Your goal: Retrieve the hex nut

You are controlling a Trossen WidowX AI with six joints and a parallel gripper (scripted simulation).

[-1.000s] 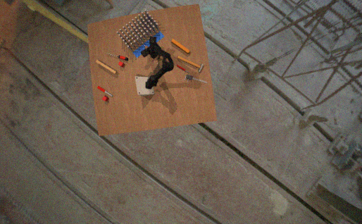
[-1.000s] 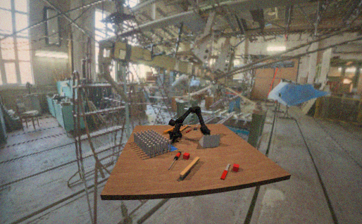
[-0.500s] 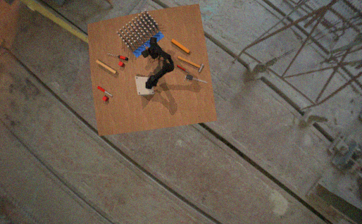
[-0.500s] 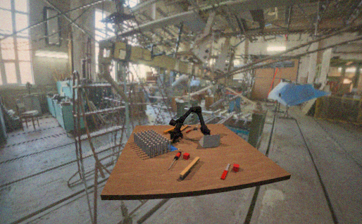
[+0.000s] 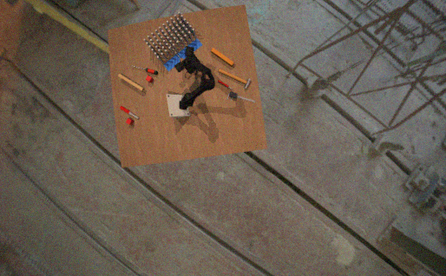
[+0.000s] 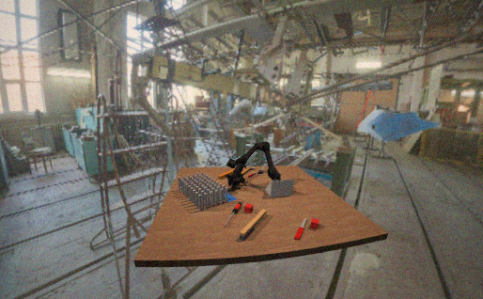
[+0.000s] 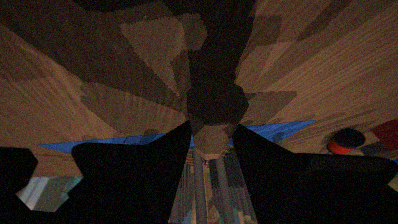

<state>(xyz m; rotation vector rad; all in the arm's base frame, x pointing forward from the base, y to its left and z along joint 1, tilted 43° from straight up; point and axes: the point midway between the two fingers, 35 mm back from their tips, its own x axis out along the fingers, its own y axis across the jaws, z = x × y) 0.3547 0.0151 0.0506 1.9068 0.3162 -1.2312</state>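
The blue taped strip lies 9 cm ahead of my gripper tip, 2 cm to the left of it and 1 cm below it. From my gripper tip the other things lie so: thin hook tool 8 cm ahead, 6 cm to the left; orange bar 33 cm to the right, 4 cm ahead.
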